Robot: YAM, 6 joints.
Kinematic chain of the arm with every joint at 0, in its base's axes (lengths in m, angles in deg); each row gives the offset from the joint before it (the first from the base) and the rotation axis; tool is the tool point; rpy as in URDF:
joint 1: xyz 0 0 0.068 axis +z
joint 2: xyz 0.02 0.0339 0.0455 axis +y
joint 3: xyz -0.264 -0.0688 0 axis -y
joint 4: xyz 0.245 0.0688 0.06 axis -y
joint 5: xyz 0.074 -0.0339 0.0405 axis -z
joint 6: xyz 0.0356 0 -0.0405 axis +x
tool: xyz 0 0 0 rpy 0 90 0
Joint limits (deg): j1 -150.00..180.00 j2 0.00..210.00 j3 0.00..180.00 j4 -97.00..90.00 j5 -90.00..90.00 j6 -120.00..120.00
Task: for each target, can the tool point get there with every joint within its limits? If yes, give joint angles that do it. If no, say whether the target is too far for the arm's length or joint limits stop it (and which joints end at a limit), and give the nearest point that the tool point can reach.
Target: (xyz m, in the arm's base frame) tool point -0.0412 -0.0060 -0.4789
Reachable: no: joint limits stop it (at a limit: joint 1, joint 2) | nearest point -0.1000 -0.0012 -0.3484 | short by 0.143 m
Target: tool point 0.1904 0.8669 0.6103
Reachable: no: too far | nearest point 0.1208 0.5500 0.4245 | short by 0.374 m
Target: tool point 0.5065 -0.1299 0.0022
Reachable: yes | joints -12.50 154.29 91.63 42.76 28.87 -2.36
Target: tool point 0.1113 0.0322 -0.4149
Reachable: no: joint limits stop it (at a limit: joint 2) | nearest point 0.1284 0.0372 -0.3616 | short by 0.056 m
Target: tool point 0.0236 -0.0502 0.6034
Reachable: yes | joints -95.85 58.69 118.30 -45.88 -53.33 -20.68
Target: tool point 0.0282 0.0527 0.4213
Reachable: yes | joints 54.55 22.84 54.58 -18.22 -12.28 -93.37
